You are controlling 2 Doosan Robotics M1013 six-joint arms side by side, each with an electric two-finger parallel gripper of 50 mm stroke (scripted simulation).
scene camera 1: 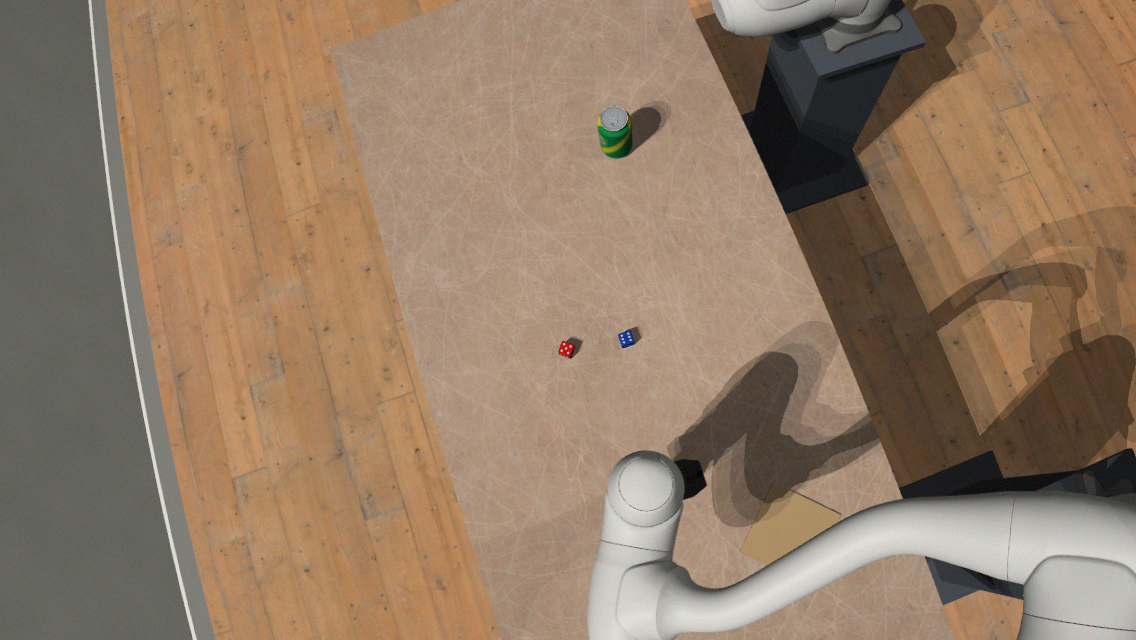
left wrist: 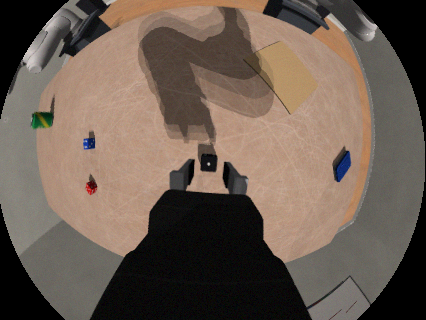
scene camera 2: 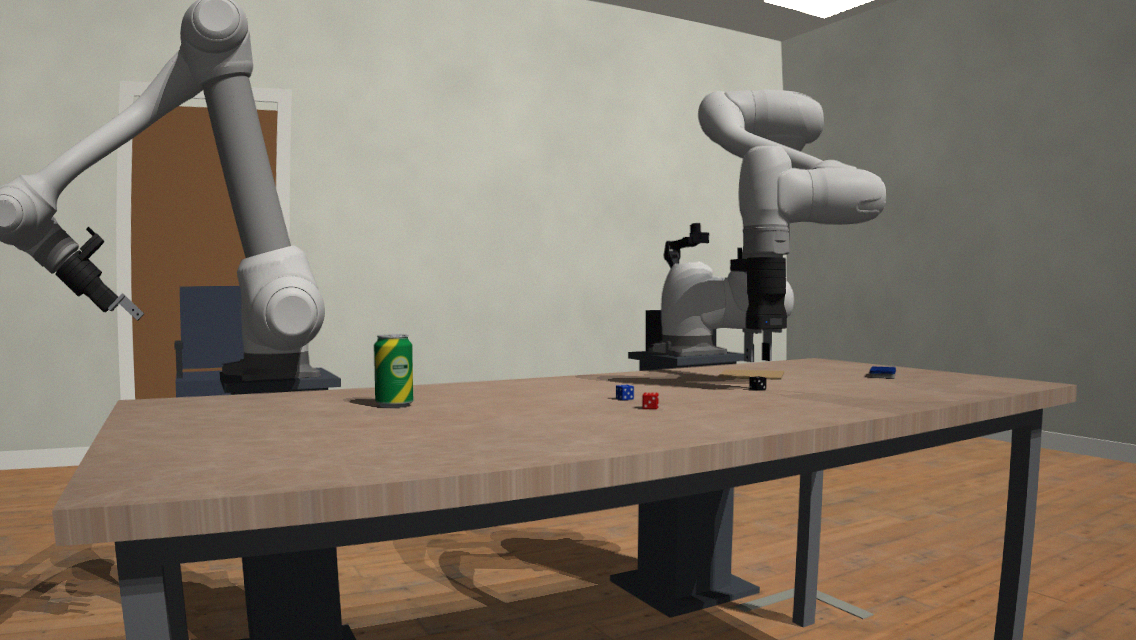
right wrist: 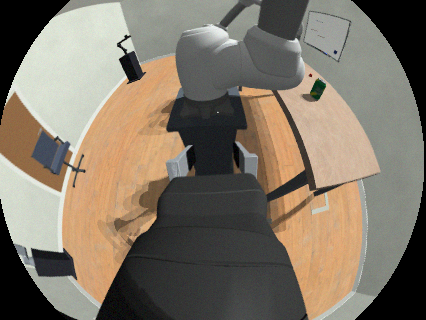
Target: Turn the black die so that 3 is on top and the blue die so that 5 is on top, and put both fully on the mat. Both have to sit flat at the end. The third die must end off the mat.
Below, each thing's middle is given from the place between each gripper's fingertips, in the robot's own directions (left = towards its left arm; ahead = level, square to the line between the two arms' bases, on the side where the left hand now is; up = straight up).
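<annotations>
My right hand [scene camera 2: 141, 317] is 1280 mm to the right of the tan mat [scene camera 1: 786, 520], and it's 530 mm short of the mat and 160 mm above it.
As for my left gripper [scene camera 2: 757, 361], that one's 7 cm above the tan mat, 16 cm to the right of it and 19 cm past it.
</annotations>
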